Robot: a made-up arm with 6 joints. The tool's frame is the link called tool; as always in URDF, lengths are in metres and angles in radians. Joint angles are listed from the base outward. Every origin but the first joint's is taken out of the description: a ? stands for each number. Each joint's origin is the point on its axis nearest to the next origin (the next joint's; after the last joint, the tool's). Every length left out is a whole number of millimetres.
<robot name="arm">
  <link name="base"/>
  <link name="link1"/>
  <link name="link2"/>
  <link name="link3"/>
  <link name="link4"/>
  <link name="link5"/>
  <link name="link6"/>
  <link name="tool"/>
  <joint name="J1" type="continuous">
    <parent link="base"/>
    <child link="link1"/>
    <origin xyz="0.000 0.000 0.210" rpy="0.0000 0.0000 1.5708"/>
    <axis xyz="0 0 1"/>
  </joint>
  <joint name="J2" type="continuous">
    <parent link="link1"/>
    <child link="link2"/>
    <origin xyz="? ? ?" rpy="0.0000 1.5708 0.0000"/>
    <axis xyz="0 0 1"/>
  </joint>
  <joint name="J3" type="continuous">
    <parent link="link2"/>
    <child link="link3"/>
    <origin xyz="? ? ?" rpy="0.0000 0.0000 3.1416"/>
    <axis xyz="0 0 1"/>
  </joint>
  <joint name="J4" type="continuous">
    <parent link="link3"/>
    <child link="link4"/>
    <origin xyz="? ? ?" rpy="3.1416 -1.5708 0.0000"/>
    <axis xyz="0 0 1"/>
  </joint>
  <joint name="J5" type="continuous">
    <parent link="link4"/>
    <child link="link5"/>
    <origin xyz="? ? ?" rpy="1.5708 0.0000 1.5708"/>
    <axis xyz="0 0 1"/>
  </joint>
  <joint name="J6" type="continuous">
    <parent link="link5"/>
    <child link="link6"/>
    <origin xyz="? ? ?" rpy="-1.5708 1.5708 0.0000"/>
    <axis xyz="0 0 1"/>
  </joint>
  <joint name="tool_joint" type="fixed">
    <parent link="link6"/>
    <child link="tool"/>
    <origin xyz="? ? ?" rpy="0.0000 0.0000 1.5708"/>
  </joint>
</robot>
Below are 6 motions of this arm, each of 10 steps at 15 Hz.
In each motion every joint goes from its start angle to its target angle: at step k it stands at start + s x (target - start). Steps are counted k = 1, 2, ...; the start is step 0. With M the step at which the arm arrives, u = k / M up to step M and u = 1 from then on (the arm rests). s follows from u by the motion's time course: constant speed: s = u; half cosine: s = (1 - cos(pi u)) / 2; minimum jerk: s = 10 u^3 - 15 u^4 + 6 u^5.
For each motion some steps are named. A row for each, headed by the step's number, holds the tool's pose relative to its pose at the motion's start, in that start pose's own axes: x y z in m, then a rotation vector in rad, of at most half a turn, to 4 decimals.
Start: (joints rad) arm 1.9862 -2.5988 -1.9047 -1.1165 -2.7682 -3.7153
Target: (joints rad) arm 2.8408 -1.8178 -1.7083 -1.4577 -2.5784 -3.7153
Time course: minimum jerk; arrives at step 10
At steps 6, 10:
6: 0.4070 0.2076 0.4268 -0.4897 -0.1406 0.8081
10: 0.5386 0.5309 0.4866 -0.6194 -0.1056 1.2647

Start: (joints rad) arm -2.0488 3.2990 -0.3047 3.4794 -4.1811 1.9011
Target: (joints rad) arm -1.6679 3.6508 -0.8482 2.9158 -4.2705 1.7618
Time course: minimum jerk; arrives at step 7
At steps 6, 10:
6: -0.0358 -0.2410 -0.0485 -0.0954 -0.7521 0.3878
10: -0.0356 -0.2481 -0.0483 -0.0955 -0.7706 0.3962

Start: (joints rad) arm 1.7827 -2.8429 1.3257 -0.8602 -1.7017 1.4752
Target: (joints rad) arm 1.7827 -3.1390 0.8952 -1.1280 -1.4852 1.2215
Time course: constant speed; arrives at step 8
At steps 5, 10:
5: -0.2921 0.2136 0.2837 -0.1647 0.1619 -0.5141
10: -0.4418 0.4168 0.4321 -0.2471 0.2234 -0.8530

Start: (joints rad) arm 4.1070 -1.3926 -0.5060 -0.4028 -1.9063 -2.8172
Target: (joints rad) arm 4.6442 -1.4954 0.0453 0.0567 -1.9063 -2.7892
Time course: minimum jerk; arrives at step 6
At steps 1, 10:
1: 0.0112 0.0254 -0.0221 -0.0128 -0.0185 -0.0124
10: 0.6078 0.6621 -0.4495 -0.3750 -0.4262 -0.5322

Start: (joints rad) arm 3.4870 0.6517 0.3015 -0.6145 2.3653 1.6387
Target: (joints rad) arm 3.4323 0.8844 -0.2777 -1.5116 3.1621 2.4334
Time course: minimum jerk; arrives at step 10
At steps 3, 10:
3: -0.0234 -0.0051 -0.0090 0.0809 -0.0792 0.2714
10: -0.0618 -0.0648 -0.0195 0.5652 -0.3238 1.7679

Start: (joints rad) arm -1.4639 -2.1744 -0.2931 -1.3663 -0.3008 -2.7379
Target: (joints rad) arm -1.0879 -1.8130 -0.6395 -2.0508 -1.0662 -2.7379
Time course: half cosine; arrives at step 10
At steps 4, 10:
4: -0.1843 -0.0269 -0.1066 0.1996 0.1105 -0.3076
10: -0.5323 -0.0241 -0.4161 0.7861 0.1672 -0.7289

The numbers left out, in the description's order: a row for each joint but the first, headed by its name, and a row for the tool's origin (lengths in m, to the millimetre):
J2: 0.053 0.000 0.000
J3: -0.986 0.000 0.000
J4: 0.827 0.000 0.000
J5: 0.000 0.000 0.000
J6: 0.000 0.125 0.000
tool: 0.000 0.000 0.000

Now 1 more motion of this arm.
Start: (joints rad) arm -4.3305 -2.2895 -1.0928 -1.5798 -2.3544 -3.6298
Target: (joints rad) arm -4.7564 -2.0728 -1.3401 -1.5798 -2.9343 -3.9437
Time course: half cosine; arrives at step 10
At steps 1, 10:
1: 0.0007 0.0000 0.0072 -0.0113 0.0072 -0.0154
10: -0.0156 0.0338 0.2971 -0.4223 0.2704 -0.6867

